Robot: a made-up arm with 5 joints.
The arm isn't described. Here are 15 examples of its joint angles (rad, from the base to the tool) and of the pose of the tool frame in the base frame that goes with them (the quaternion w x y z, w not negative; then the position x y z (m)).
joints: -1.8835 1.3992 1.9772 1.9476 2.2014
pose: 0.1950 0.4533 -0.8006 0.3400 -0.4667 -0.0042 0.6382
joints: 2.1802 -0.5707 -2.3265 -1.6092 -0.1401
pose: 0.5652 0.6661 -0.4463 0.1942 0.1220 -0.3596 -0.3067
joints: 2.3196 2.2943 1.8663 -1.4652 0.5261
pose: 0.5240 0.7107 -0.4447 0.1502 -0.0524 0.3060 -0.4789
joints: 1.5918 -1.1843 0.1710 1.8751 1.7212
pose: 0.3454 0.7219 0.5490 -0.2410 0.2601 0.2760 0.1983
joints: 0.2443 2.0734 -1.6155 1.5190 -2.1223
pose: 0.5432 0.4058 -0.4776 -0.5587 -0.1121 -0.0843 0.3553
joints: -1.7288 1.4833 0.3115 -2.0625 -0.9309
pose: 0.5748 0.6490 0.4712 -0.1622 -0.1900 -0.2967 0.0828
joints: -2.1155 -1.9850 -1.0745 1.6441 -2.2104
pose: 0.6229 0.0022 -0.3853 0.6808 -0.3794 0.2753 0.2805
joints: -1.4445 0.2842 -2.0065 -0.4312 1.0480
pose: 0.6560 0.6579 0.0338 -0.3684 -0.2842 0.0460 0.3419
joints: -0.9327 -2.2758 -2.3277 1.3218 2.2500
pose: 0.1371 -0.5961 0.6840 0.3976 -0.3129 -0.1522 0.0071
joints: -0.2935 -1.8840 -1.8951 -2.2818 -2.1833
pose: 0.7733 -0.1539 0.4051 -0.4627 0.0663 -0.3618 0.3246
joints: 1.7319 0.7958 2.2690 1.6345 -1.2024
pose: 0.1653 -0.6830 -0.7102 -0.0429 0.1040 0.1429 -0.6112
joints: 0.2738 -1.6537 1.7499 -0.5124 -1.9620
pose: 0.6329 -0.0689 -0.7302 0.2479 -0.5252 0.1527 0.7223
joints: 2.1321 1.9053 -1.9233 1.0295 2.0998
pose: 0.4475 -0.4921 -0.7465 0.0158 0.1845 0.3425 0.0222
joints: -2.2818 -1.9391 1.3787 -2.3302 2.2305
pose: 0.3857 0.6434 0.2443 -0.6145 -0.0090 0.3550 -0.5019
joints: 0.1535 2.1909 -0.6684 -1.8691 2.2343
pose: 0.6742 -0.6481 0.1958 -0.2950 0.2794 -0.0915 0.3984
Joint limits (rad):
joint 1: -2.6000..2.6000
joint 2: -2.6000..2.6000
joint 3: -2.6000..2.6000
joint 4: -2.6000..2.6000
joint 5: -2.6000..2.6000
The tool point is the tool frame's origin. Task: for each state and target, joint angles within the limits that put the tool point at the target. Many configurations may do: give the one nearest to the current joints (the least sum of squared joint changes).
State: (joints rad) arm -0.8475 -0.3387 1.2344 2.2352 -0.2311
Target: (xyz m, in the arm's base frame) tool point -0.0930 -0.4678 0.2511
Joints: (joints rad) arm -0.9098 -0.2293 1.2611 1.7654 -0.5862
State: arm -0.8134 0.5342 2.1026 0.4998 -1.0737
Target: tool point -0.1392 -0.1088 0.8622
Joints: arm -1.0394 0.6021 2.1558 0.4697 -1.0463
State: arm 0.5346 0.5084 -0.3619 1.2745 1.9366
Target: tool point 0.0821 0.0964 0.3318
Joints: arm 0.7735 0.3807 -0.4566 1.6322 2.0790
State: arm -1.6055 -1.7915 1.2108 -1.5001 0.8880
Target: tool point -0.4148 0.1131 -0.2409
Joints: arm -1.3637 -1.6118 1.4421 -1.7105 1.6723
